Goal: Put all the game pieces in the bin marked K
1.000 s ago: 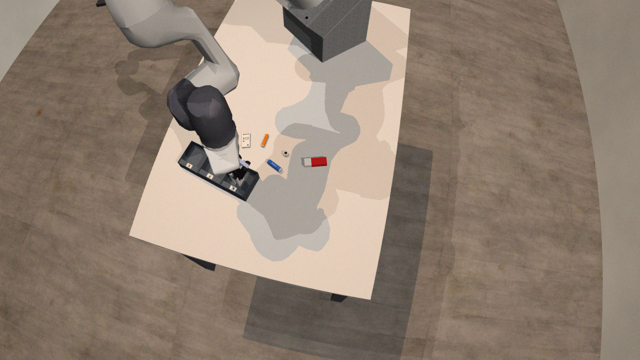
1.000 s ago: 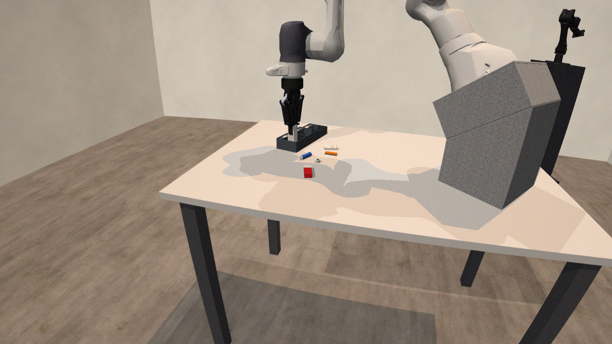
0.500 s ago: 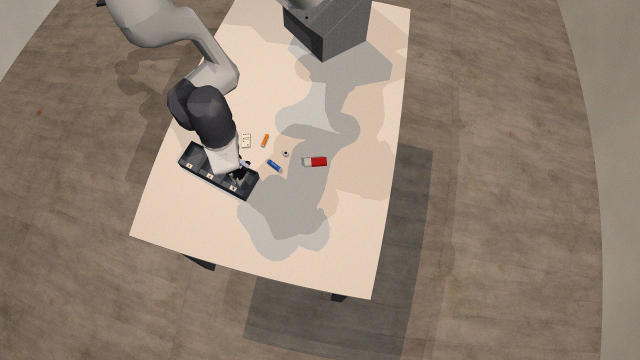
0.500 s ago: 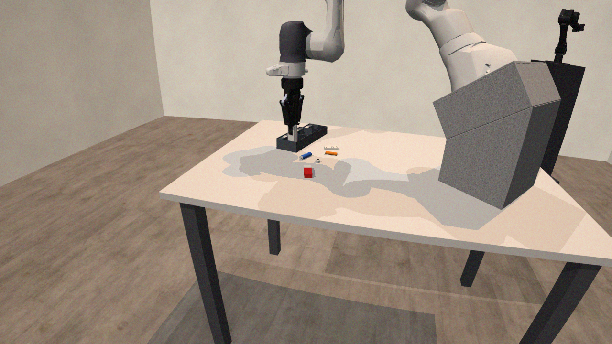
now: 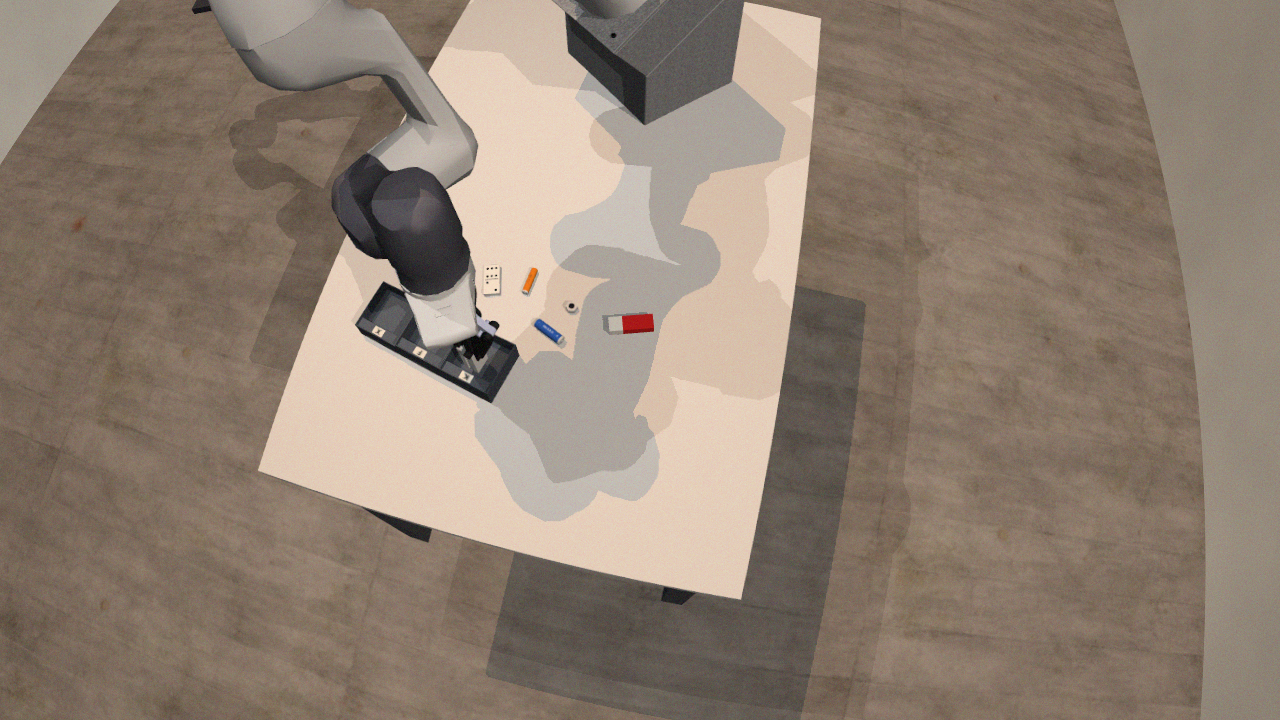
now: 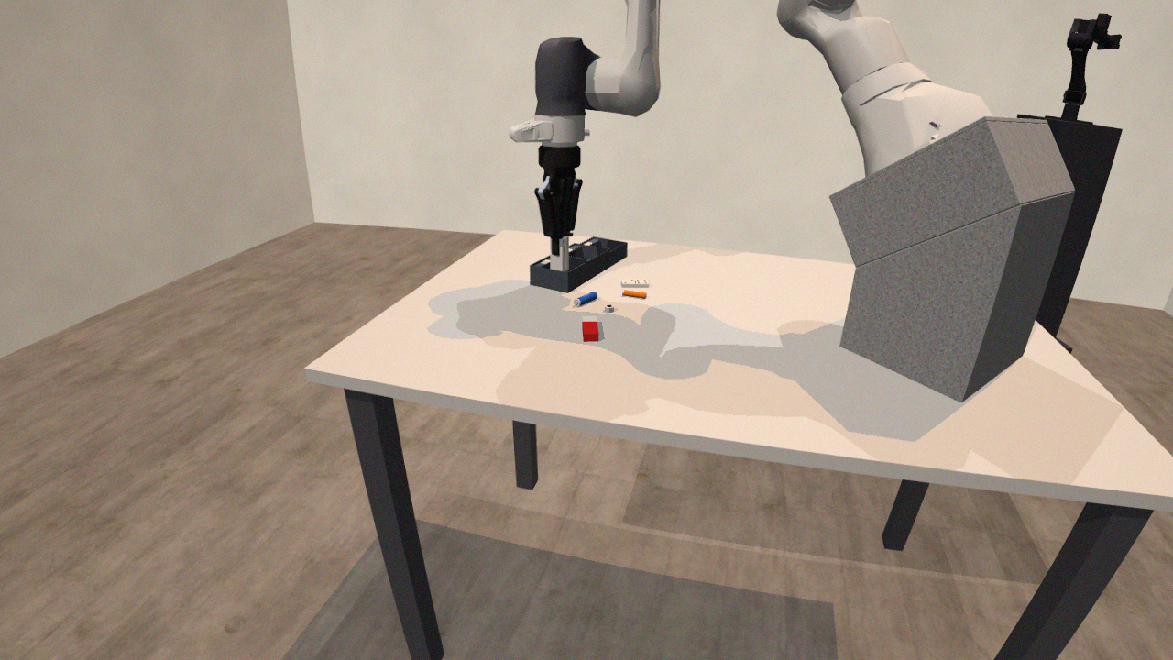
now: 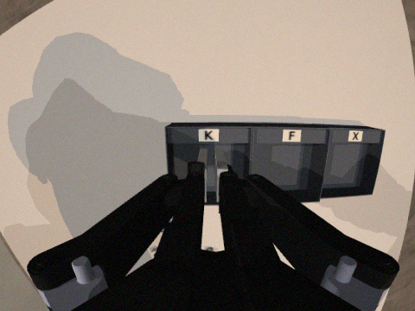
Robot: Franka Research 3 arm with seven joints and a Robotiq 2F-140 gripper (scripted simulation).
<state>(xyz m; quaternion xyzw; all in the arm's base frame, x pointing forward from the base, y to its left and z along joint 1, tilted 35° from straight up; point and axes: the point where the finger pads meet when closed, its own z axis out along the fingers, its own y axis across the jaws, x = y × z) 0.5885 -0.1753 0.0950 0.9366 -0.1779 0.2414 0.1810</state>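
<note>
My hand is 14 cm past the white domino, 5 cm above it and 1 cm to the right of it. Also, from my hand: tray 7 cm to the right, 4 cm below, 4 cm behind; orange battery 14 cm behind, 7 cm to the left, 5 cm below; blue battery 10 cm to the left, 6 cm behind, 5 cm below.
</note>
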